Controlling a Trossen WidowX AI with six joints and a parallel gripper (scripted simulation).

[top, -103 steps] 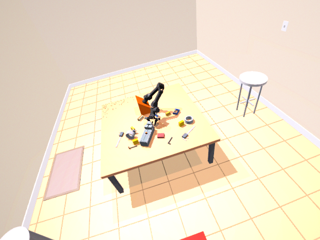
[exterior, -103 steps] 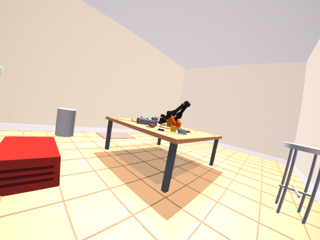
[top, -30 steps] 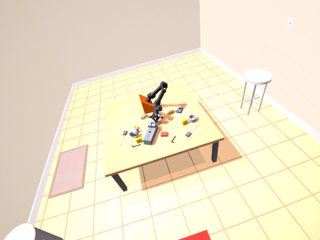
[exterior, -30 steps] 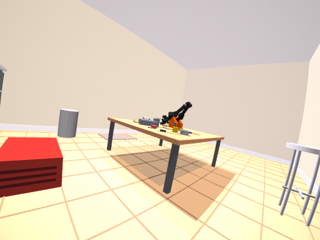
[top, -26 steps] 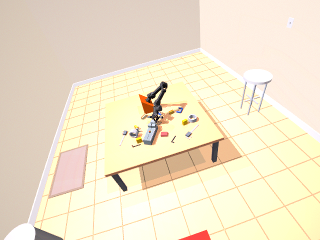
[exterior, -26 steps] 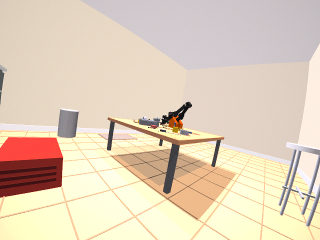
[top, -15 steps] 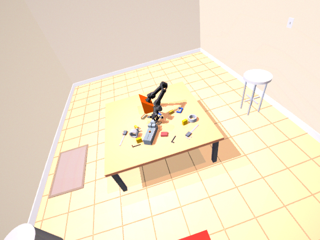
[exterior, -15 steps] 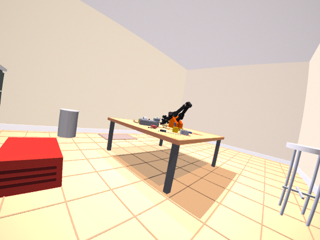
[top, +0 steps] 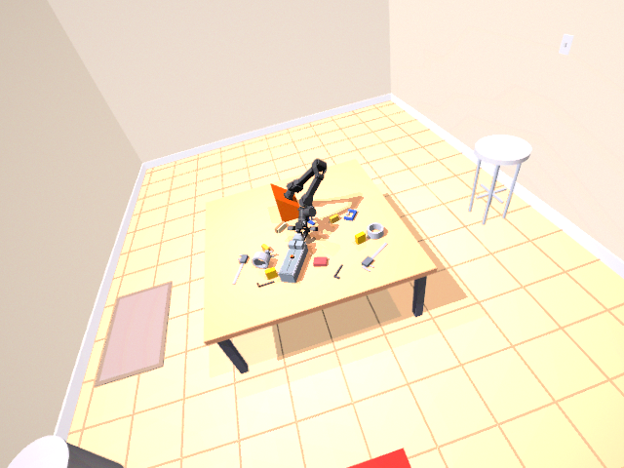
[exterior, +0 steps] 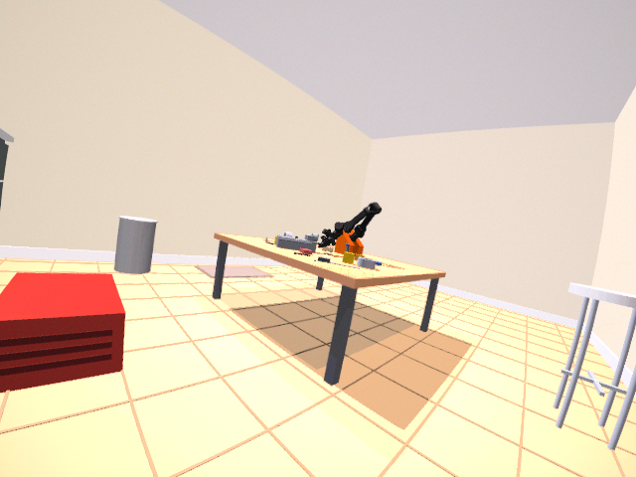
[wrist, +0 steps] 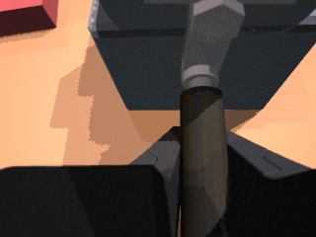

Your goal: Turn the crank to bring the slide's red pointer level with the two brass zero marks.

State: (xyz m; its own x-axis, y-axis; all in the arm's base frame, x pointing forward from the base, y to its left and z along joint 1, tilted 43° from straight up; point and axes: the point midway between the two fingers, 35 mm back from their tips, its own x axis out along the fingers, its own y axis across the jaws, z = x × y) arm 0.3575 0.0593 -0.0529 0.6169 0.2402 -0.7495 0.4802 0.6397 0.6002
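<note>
My gripper tip is now 20 mm past the dark crank handle, 10 mm to the right of it and 20 mm below it. Also, from my gripper tip: red pointer (140 mm ahead, 90 mm to the right, 50 mm above); red block (180 mm ahead, 60 mm to the left, 20 mm below).
</note>
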